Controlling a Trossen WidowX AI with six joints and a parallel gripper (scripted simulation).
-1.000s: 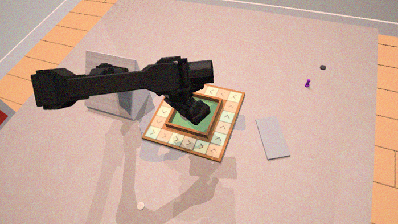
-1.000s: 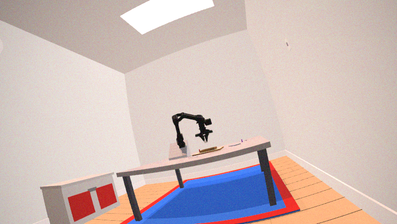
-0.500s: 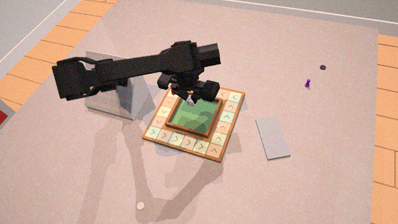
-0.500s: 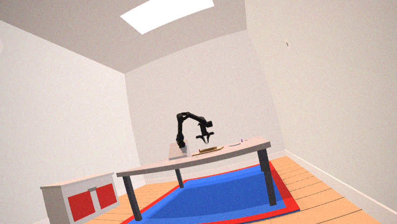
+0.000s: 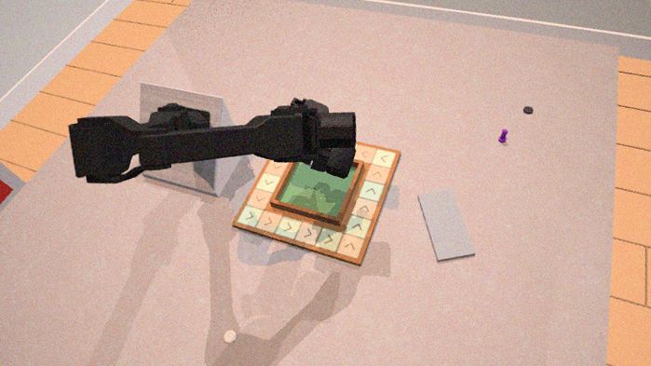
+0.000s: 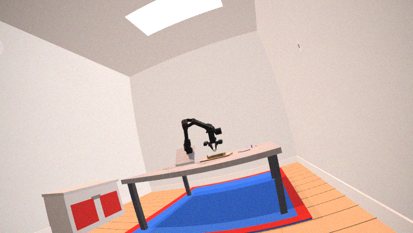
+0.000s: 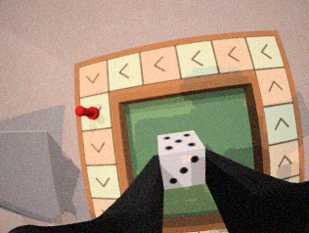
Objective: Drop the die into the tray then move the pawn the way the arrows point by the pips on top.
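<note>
My gripper tip is now 10 cm past the red pawn, 5 cm to the right of it and 5 cm above it. Round my gripper tip: grey flat card 29 cm ahead, 3 cm to the right, 8 cm below; then white die right at my gripper tip; then dice tray 1 cm ahead, 2 cm to the right, 7 cm below.
</note>
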